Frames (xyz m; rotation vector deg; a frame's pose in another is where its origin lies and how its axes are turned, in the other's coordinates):
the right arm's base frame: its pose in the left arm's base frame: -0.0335 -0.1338 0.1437 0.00 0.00 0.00
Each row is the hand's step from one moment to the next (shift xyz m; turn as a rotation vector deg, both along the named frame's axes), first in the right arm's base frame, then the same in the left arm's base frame.
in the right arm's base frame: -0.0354 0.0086 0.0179 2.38 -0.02 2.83
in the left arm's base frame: -0.0354 0.0086 0.0179 2.38 -0.02 2.83
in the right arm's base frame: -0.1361 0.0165 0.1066 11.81 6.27 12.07
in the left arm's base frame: -0.1361 0.0165 0.1066 11.81 6.27 12.07
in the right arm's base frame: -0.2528 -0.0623 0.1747 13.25 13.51 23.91
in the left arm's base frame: -0.2528 -0.0623 0.1747 13.25 13.51 23.91
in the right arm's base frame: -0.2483 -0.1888 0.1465 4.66 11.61 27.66
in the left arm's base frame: -0.2483 -0.1888 0.1465 4.66 11.61 27.66
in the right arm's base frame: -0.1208 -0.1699 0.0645 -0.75 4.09 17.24
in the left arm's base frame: -0.1208 -0.1699 0.0645 -0.75 4.09 17.24
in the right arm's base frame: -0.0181 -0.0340 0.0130 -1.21 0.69 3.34
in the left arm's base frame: -0.0181 -0.0340 0.0130 -1.21 0.69 3.34
